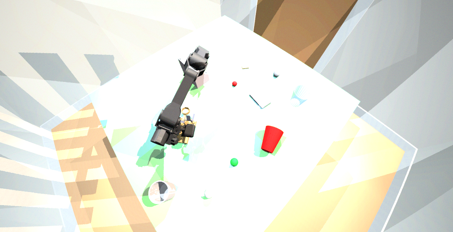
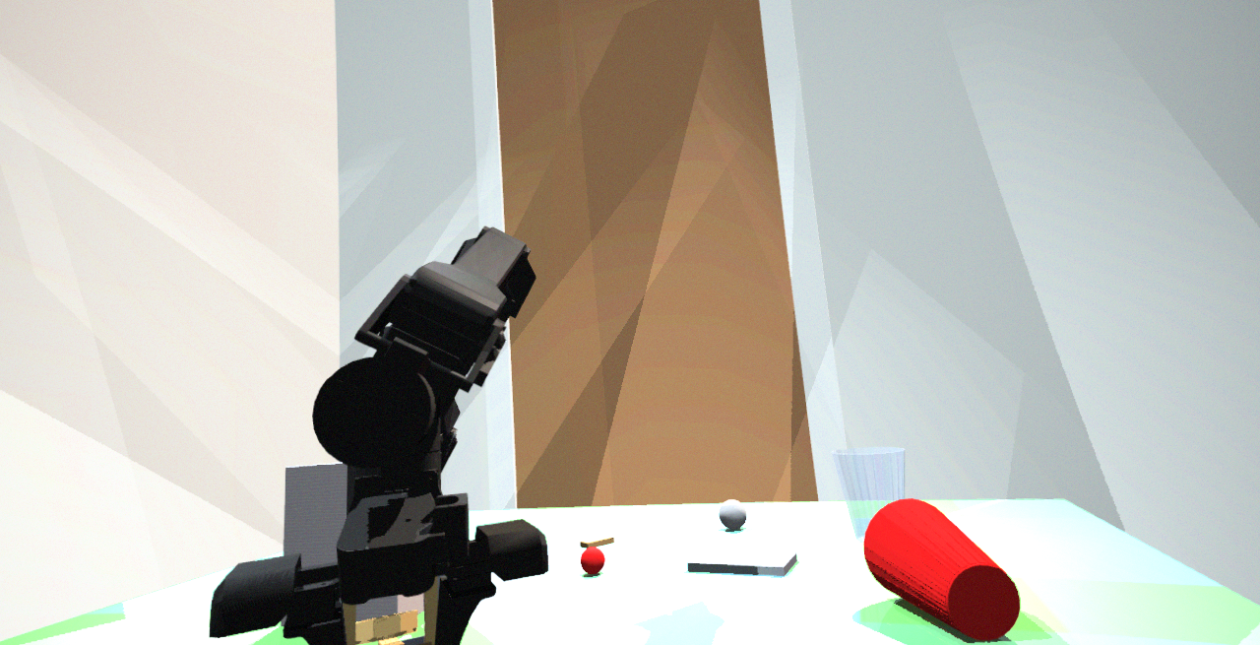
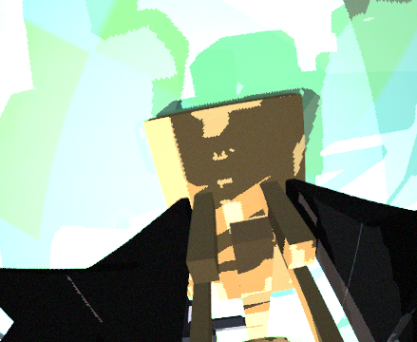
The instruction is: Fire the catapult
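My gripper tip is 45 cm to the right of the red ball and 2 cm above it. Also, from my gripper tip: green ball: 31 cm ahead, 8 cm to the left, 1 cm below; then wooden catapult: 3 cm behind, 7 cm to the left, 2 cm above; then white mug: 15 cm ahead, 23 cm to the right.
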